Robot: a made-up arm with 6 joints.
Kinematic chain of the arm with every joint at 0, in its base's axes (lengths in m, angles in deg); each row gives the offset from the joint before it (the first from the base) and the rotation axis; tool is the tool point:
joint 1: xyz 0 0 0.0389 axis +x
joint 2: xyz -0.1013 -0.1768 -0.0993 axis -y
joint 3: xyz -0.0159 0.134 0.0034 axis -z
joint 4: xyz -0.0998 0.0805 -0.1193 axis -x
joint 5: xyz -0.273 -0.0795 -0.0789 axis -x
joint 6: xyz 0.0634 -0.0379 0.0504 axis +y
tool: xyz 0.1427 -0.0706 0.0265
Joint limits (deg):
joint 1: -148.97..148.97
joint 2: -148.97..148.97
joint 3: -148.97..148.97
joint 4: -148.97..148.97
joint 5: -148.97..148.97
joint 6: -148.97..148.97
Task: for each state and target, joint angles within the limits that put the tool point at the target. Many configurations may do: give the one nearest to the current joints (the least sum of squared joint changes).
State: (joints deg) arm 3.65 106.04 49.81 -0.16 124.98 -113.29
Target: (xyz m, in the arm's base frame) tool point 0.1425 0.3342 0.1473
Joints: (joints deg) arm 16.82 113.33 63.16 8.79 133.28 -93.25
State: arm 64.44 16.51 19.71 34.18 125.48 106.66
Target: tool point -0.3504 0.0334 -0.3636
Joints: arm 31.41 41.25 -19.21 17.01 110.27 125.33
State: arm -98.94 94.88 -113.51 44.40 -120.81 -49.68
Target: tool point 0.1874 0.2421 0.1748
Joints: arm -110.07 92.43 -114.85 26.29 -129.41 -64.34
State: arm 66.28 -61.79 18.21 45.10 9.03 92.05
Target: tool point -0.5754 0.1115 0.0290
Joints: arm 72.68 -36.11 26.78 5.10 -11.73 117.76
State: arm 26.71 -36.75 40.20 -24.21 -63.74 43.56
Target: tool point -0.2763 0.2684 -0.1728
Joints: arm 7.32 -43.14 42.42 -46.17 -112.73 51.38
